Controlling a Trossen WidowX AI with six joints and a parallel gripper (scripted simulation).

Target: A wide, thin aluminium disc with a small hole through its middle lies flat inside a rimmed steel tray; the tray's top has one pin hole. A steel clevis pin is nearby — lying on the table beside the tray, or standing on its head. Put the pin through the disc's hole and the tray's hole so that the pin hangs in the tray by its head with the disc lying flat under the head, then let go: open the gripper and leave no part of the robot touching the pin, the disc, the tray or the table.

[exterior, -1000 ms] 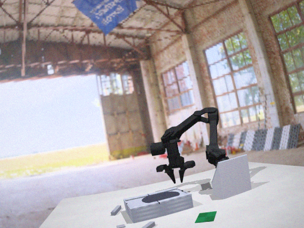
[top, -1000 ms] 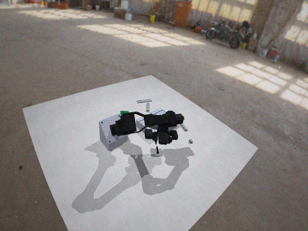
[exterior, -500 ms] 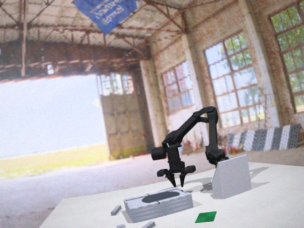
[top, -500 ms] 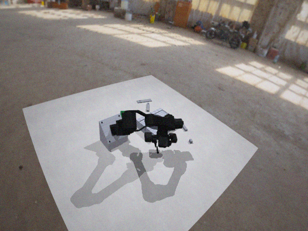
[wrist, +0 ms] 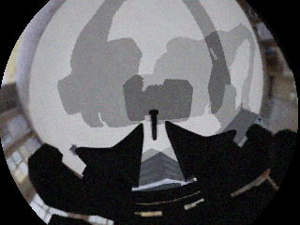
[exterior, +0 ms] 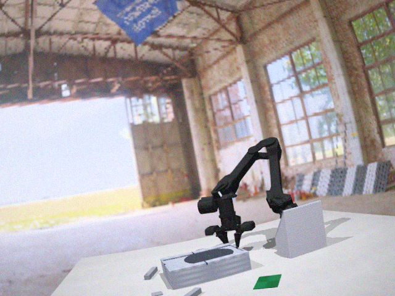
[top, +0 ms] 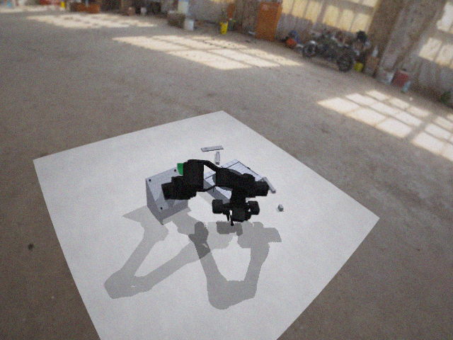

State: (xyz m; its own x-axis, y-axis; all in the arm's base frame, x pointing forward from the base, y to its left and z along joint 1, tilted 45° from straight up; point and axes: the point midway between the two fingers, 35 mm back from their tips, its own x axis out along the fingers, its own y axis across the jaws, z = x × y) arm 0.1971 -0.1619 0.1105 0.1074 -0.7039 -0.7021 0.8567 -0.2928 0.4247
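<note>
Right now the clevis pin is 10 mm to the left of my gripper tip and 10 mm below it. From my gripper tip the other things lie so: small cube 250 mm ahead, 50 mm to the right; then dark aluminium disc 180 mm to the left, 110 mm ahead, 40 mm above; then rimmed steel tray 190 mm to the left, 130 mm ahead, 30 mm above.
</note>
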